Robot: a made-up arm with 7 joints.
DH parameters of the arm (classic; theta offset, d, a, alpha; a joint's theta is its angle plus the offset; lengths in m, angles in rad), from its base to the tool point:
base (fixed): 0 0.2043 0.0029 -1.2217
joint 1: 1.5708 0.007 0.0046 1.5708
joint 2: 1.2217 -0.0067 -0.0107 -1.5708
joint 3: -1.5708 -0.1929 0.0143 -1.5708
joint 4: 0 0.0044 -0.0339 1.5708
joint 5: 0 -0.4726 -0.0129 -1.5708
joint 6: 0 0.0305 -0.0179 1.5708
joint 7: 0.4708 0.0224 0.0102 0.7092
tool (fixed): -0.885 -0.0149 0 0
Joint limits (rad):
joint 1: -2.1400..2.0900
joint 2: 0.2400..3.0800
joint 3: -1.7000..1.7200
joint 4: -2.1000..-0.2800
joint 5: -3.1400..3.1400
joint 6: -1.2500..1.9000
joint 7: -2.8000..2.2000
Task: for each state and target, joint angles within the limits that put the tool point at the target. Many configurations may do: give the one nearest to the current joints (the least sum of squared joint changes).
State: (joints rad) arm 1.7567 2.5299 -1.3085 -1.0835 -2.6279 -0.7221 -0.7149
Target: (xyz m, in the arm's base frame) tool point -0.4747 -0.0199 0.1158
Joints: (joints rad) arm 1.6526 1.6391 -1.2752 -1.8105 -2.5956 -0.7419 -0.6925
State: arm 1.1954 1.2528 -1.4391 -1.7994 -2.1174 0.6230 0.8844
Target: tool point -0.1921 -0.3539 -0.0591
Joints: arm 1.1522 0.5685 -1.4901 -1.6817 -2.1202 0.5629 0.8567
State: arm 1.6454 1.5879 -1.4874 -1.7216 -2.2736 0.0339 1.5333
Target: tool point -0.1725 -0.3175 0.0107
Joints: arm 1.5290 0.9304 -1.4247 -2.1000 -2.2801 0.0033 1.5256
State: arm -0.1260 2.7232 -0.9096 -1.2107 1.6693 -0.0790 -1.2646
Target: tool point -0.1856 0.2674 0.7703
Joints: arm -0.5878 3.0766 -1.0568 -0.5905 1.6520 -0.1043 -1.2376
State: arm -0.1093 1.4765 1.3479 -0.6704 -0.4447 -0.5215 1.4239
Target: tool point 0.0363 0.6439 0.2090
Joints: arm -0.0884 1.0374 1.3358 -0.8547 -0.4857 -0.3542 1.4049
